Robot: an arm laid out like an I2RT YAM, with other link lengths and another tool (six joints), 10 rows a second.
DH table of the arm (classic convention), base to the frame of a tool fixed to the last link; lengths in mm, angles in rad. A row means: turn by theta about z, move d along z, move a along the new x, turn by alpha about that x. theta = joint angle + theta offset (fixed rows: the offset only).
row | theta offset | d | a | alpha
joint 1 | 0 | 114.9 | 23 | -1.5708
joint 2 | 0 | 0 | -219.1 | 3.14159
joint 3 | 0.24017 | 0 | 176.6 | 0
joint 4 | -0.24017 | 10.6 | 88.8 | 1.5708
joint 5 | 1.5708 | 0.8 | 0 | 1.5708
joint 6 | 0.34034 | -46.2 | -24.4 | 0.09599
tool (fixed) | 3.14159 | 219.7 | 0 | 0
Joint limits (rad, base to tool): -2.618..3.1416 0..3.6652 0..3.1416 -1.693..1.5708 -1.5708..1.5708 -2.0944..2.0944
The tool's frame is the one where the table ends.
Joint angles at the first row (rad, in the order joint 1, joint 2, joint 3, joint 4, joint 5, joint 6):
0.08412 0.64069 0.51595 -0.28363 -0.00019 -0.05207
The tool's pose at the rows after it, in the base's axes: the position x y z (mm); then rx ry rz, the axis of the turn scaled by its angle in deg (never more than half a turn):
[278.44, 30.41, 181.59, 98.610, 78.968, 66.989]
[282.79, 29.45, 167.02, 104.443, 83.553, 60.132]
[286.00, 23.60, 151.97, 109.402, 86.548, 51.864]
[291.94, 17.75, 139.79, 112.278, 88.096, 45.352]
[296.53, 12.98, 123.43, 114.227, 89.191, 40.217]
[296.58, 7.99, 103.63, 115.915, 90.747, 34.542]
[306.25, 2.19, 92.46, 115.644, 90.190, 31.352]
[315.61, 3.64, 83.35, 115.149, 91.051, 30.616]
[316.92, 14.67, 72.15, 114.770, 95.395, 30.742]
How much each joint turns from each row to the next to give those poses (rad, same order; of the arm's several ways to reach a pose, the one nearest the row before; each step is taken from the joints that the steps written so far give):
0.00002 0.11482 0.11595 -0.10070 -0.00037 0.00000
-0.00004 0.12971 0.12170 -0.13123 0.00760 -0.00001
0.00038 0.12128 0.10683 -0.11448 0.03587 0.00038
0.00002 0.10454 0.07094 -0.05376 0.03663 -0.00036
-0.00038 0.08162 0.01712 -0.00186 0.02899 -0.00001
0.00000 0.07211 0.00007 -0.00084 0.02937 -0.00420
0.00039 0.07060 -0.00003 0.05079 0.03930 -0.00342
0.00377 0.06061 0.00000 0.05299 0.00455 -0.00957
0.01336 0.04582 0.00004 0.01831 -0.03472 -0.02403

